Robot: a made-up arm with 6 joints. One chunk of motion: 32 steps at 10 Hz.
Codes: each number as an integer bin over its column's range. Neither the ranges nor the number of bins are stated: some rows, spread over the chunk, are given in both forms.
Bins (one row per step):
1: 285 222 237 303 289 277
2: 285 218 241 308 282 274
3: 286 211 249 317 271 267
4: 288 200 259 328 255 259
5: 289 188 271 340 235 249
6: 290 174 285 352 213 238
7: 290 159 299 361 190 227
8: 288 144 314 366 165 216
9: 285 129 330 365 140 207
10: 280 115 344 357 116 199
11: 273 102 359 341 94 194
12: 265 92 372 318 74 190
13: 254 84 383 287 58 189
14: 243 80 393 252 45 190
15: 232 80 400 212 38 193
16: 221 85 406 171 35 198
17: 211 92 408 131 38 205
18: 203 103 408 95 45 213
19: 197 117 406 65 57 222
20: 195 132 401 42 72 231
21: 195 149 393 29 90 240
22: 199 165 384 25 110 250
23: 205 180 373 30 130 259
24: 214 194 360 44 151 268
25: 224 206 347 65 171 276
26: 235 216 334 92 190 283
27: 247 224 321 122 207 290
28: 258 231 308 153 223 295
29: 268 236 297 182 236 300
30: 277 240 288 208 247 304
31: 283 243 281 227 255 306
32: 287 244 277 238 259 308
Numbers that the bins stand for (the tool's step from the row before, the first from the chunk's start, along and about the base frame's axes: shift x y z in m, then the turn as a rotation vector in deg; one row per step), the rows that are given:
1: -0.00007 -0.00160 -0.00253 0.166 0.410 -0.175
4: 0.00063 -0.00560 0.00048 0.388 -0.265 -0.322
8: 0.00063 -0.01579 0.00801 0.725 -2.053 -0.672
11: -0.00289 -0.02344 0.01418 0.503 -3.463 -0.851
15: -0.01252 -0.02744 0.01979 -0.641 -4.575 -0.859
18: -0.01933 -0.02325 0.02089 -1.678 -4.436 -0.696
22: -0.02027 -0.01197 0.01760 -2.298 -3.145 -0.395
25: -0.01440 -0.00451 0.01253 -1.944 -1.933 -0.183
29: -0.00406 0.00095 0.00568 -0.907 -0.642 0.012
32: 0.00040 0.00241 0.00295 -0.410 -0.185 0.077
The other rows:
2: -0.00007 -0.00232 -0.00199 0.210 0.271 -0.199
3: 0.00016 -0.00360 -0.00089 0.290 0.053 -0.256
5: 0.00087 -0.00778 0.00212 0.494 -0.662 -0.403
6: 0.00110 -0.01033 0.00404 0.600 -1.099 -0.492
7: 0.00110 -0.01306 0.00596 0.680 -1.556 -0.582
9: -0.00007 -0.01852 0.01021 0.716 -2.549 -0.745
10: -0.00125 -0.02107 0.01212 0.645 -3.026 -0.810
12: -0.00477 -0.02526 0.01596 0.299 -3.860 -0.883
13: -0.00735 -0.02671 0.01747 0.024 -4.178 -0.891
14: -0.00994 -0.02744 0.01884 -0.286 -4.436 -0.883
16: -0.01510 -0.02653 0.02062 -1.004 -4.635 -0.818
17: -0.01745 -0.02526 0.02089 -1.359 -4.575 -0.761
19: -0.02074 -0.02071 0.02062 -1.944 -4.198 -0.623
20: -0.02121 -0.01798 0.01993 -2.148 -3.900 -0.549
21: -0.02121 -0.01488 0.01884 -2.263 -3.542 -0.476
23: -0.01886 -0.00924 0.01610 -2.254 -2.748 -0.322
24: -0.01675 -0.00669 0.01432 -2.130 -2.331 -0.248
26: -0.01181 -0.00269 0.01075 -1.704 -1.556 -0.126
27: -0.00900 -0.00123 0.00897 -1.438 -1.218 -0.069
28: -0.00641 0.00004 0.00719 -1.164 -0.901 -0.028
30: -0.00195 0.00168 0.00445 -0.676 -0.424 0.045
31: -0.00054 0.00223 0.00349 -0.508 -0.265 0.061

